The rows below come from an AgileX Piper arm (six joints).
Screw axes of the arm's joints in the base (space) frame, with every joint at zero. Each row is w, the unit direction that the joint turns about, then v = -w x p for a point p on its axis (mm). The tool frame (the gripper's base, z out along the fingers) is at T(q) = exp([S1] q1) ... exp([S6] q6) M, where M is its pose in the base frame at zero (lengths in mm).
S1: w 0 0 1 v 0.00 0.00 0.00
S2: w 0 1 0 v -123.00 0.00 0.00
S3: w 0 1 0 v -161.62 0.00 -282.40
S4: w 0.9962 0 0.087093 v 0.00 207.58 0.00
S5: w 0 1 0 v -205.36 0.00 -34.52
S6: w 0.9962 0 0.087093 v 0.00 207.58 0.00
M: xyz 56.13 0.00 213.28 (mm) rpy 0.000 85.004 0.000 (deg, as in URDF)
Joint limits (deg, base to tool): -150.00..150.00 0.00..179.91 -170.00..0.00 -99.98..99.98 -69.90..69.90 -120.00..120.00
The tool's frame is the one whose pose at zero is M.
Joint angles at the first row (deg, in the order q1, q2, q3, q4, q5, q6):
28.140 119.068 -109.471 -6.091 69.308 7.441
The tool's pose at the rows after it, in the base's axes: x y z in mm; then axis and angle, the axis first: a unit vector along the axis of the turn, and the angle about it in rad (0 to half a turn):
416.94 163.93 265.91 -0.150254 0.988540 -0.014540 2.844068
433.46 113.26 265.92 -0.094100 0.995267 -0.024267 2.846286
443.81 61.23 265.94 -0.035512 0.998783 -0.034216 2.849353
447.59 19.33 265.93 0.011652 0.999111 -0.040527 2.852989
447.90 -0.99 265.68 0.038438 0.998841 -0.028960 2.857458
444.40 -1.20 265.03 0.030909 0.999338 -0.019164 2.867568
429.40 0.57 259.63 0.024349 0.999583 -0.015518 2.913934
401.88 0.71 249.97 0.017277 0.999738 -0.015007 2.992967
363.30 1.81 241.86 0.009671 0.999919 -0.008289 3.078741
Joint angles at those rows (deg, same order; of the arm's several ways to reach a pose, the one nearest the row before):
22.608 119.069 -109.472 -6.034 69.308 6.658
15.798 119.069 -109.473 -6.087 69.309 6.343
9.037 119.068 -109.471 -6.231 69.307 6.343
3.642 119.067 -109.469 -6.165 69.307 6.343
0.698 119.066 -109.470 -4.343 69.333 6.065
0.407 118.379 -108.249 -2.933 69.272 4.613
0.540 115.769 -102.963 -2.344 69.222 3.914
0.540 111.357 -94.042 -2.071 69.222 3.111
0.540 105.237 -83.154 -1.087 69.334 2.001

